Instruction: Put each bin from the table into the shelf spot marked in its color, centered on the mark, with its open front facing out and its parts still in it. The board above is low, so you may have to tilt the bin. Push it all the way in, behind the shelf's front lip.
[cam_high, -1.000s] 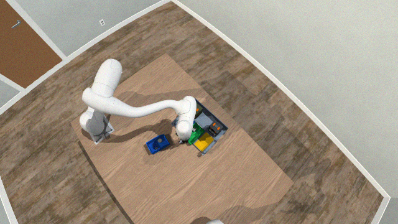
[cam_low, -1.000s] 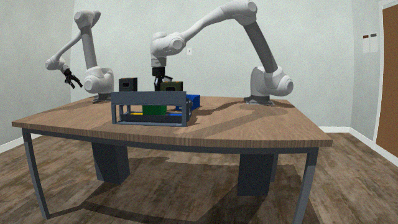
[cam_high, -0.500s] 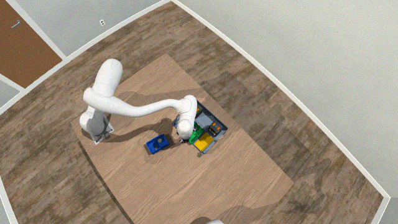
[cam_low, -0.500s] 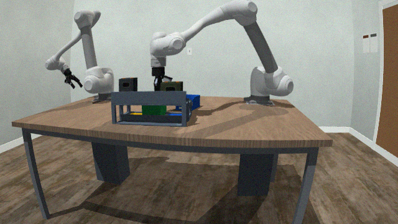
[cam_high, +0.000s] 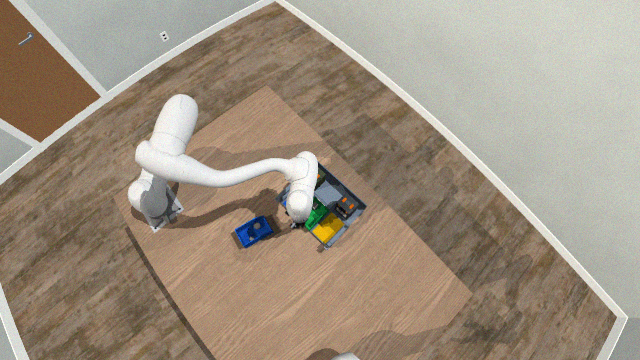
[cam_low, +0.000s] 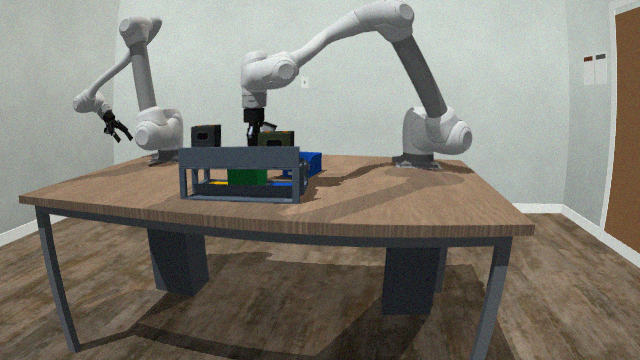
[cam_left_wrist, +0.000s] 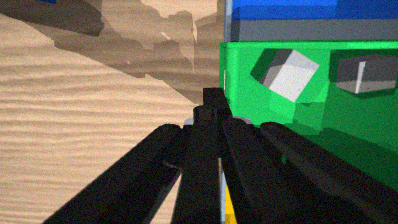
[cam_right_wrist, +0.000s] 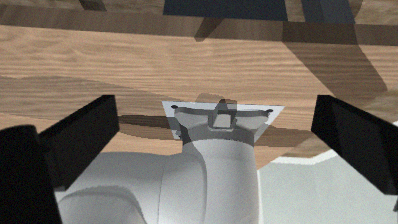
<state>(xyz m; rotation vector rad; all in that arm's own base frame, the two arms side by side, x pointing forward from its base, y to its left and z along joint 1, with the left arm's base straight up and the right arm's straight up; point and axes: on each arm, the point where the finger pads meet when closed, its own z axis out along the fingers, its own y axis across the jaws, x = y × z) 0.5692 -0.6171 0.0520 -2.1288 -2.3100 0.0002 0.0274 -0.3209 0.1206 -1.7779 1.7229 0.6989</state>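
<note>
The green bin lies 90 mm ahead of my left hand and 10 mm to the left of it. The rest, counted from my left hand: blue bin (210 mm behind, 140 mm to the left, 20 mm below); then grey shelf (140 mm ahead, 10 mm to the left, 20 mm above); then round part (180 mm behind, 160 mm to the left, 40 mm below).
</note>
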